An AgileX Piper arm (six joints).
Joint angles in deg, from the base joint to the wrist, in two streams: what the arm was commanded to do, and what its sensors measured. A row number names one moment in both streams.
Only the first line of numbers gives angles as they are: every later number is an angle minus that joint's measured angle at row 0.
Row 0, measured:
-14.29, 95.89, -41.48, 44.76, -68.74, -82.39
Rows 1 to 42, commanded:
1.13, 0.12, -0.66, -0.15, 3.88, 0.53
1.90, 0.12, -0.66, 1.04, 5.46, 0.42
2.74, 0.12, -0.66, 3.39, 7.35, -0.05
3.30, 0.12, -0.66, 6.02, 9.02, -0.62
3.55, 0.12, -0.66, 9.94, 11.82, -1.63
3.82, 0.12, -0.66, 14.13, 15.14, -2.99
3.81, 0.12, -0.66, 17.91, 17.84, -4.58
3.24, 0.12, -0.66, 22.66, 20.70, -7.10
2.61, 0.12, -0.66, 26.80, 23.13, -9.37
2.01, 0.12, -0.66, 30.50, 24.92, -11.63
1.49, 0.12, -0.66, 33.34, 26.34, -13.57
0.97, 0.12, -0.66, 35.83, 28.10, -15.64
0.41, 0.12, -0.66, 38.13, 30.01, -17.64
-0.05, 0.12, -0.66, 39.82, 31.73, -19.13
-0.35, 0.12, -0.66, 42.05, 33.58, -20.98
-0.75, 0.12, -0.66, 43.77, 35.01, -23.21
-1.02, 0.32, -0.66, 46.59, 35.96, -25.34
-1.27, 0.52, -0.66, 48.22, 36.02, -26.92
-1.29, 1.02, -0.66, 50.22, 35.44, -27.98
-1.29, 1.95, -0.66, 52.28, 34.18, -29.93
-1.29, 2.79, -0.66, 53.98, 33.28, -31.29
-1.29, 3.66, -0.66, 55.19, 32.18, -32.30
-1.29, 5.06, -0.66, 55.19, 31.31, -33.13
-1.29, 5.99, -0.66, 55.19, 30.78, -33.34
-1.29, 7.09, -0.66, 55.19, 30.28, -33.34
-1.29, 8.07, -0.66, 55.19, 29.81, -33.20
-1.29, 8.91, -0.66, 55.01, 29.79, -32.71
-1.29, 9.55, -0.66, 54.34, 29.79, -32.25
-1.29, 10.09, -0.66, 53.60, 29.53, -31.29
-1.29, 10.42, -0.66, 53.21, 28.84, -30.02
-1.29, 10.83, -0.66, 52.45, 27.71, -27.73
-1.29, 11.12, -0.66, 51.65, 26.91, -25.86
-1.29, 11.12, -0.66, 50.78, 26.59, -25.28
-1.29, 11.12, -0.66, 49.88, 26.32, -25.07
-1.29, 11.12, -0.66, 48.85, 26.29, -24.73
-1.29, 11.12, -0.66, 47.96, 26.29, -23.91
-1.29, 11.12, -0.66, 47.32, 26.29, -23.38
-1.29, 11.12, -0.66, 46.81, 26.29, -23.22
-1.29, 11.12, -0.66, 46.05, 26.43, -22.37
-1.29, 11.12, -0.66, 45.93, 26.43, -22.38
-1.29, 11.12, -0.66, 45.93, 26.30, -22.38
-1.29, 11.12, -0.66, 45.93, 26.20, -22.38
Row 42, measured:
-0.64, 11.08, -0.67, 46.94, 26.69, -23.05
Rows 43 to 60, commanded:
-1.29, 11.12, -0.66, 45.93, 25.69, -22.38
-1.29, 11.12, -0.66, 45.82, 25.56, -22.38
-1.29, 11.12, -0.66, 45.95, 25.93, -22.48
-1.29, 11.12, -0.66, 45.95, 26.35, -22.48
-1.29, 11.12, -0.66, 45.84, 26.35, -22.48
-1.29, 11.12, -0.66, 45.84, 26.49, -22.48
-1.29, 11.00, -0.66, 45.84, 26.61, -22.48
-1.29, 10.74, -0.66, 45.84, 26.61, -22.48
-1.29, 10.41, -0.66, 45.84, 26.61, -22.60
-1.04, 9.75, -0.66, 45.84, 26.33, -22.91
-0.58, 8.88, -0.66, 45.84, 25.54, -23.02
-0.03, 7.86, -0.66, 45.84, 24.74, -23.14
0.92, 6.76, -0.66, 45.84, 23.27, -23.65
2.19, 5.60, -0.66, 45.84, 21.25, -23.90
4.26, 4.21, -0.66, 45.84, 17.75, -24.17
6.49, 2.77, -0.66, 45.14, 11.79, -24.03
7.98, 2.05, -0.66, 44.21, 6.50, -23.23
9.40, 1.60, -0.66, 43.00, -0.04, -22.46
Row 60, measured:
4.49, 4.76, -0.67, 46.21, 16.97, -23.61
